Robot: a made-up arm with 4 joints.
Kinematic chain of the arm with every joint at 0, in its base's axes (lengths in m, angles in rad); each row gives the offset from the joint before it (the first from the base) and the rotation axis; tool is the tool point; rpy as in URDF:
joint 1: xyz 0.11 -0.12 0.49 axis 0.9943 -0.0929 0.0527
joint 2: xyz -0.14 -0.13 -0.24 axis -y
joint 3: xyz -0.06 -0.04 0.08 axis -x
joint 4: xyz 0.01 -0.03 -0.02 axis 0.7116 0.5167 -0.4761
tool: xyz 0.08 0.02 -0.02 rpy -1.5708 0 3.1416
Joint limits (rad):
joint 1: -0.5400..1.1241
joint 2: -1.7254..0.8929
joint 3: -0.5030..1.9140
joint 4: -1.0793..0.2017
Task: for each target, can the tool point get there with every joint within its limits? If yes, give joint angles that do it. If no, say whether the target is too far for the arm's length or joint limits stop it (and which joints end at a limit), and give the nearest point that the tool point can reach.
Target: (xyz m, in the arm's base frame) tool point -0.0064 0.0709 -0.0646
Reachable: no: too far | nearest point 0.0592 -0.0050 0.1515 | short by 0.238 m
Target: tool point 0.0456 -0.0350 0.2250
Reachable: yes | joints 0.9554 -0.8076 0.3032 -0.9716
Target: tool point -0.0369 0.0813 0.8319
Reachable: no: joint limits stop it (at a limit: joint 1, joint 3, joint 4) | nearest point -0.0448 -0.3580 0.4932 | short by 0.555 m
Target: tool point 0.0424 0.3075 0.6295
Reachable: no: joint limits stop it (at a limit: joint 1, joint 2, joint 3, joint 4) | nearest point 0.0639 0.0603 0.2410 | short by 0.461 m
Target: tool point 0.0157 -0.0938 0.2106
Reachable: yes | joints 0.9558 0.1862 0.7495 -0.0327
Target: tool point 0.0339 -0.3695 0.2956
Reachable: yes | joints -0.1945 -1.1306 0.9118 0.0089
